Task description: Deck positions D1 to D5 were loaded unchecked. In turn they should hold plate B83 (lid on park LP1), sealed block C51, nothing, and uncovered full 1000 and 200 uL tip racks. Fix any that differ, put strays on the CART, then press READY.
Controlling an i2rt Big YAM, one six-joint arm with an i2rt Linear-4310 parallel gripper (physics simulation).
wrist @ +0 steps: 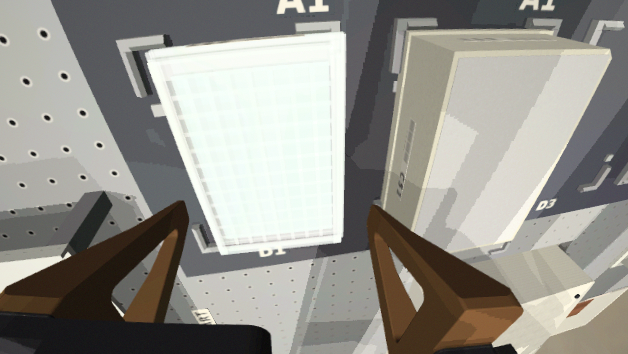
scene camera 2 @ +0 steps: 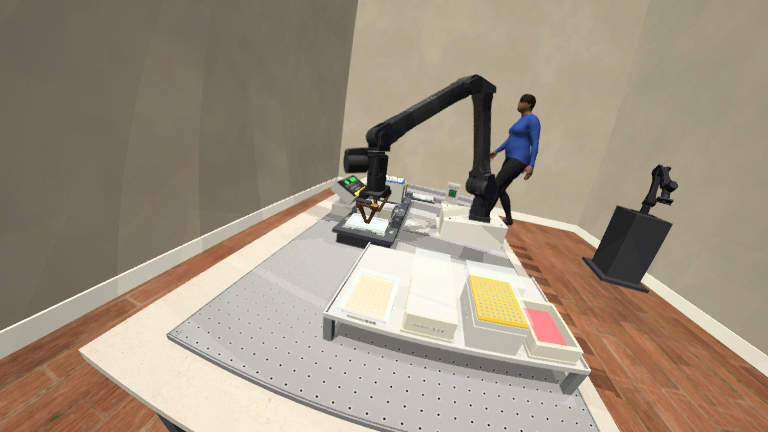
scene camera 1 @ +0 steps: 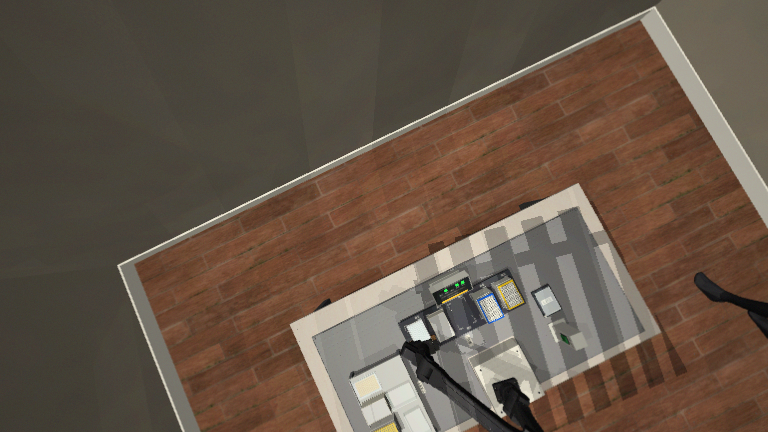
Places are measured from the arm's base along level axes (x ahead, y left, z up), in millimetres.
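Pixels of known places: gripper, fingertip midpoint: [wrist: 279,212] [scene camera 2: 372,217] [scene camera 1: 422,338]; arm's base at its link origin: [scene camera 2: 479,217] [scene camera 1: 506,389].
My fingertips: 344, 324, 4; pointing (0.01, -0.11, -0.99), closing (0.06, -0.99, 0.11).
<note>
Ahead of a thing's pixels: the offset from my fingertips to its top centre, as dx, dy, dz. "*": to the spot under its first point.
My gripper [scene camera 1: 431,340] [scene camera 2: 373,214] [wrist: 279,212] is open and empty. Its fingertips are above the D1 plate, toward its lower end in the wrist view. This clear plate @[+13, +6, -12] [scene camera 1: 417,329] [wrist: 265,150] looks covered; no plate label is readable. Pale block C51 @[+32, -109, +10] [scene camera 1: 441,325] [wrist: 500,140] stands on D2. D3 [scene camera 1: 462,314] shows bare. The blue-framed tip rack @[+73, -353, +71] [scene camera 1: 490,307] stands on D4 and the yellow-framed rack @[+93, -476, +33] [scene camera 1: 510,294] on D5, with tips showing. Park LP1 @[* -23, -682, -66] [scene camera 1: 546,300] is right of the deck; whether it holds a lid is unclear. The READY button @[-194, -675, +12] [scene camera 1: 564,338] [scene camera 2: 452,192] is green.
A raised white tray @[* -111, +176, -23] [scene camera 1: 394,368] [scene camera 2: 386,260] holds a tan-welled plate @[-149, +330, -7] [scene camera 2: 369,297], a pale box @[-255, +312, +19] [scene camera 2: 429,306], a yellow tip rack @[-362, +295, +47] [scene camera 2: 498,300] and a red-filled trough @[-469, +277, +8] [scene camera 2: 546,326]. The status panel @[* +207, -209, +48] [scene camera 1: 452,288] [scene camera 2: 351,185] stands behind the deck with three green lamps lit.
</note>
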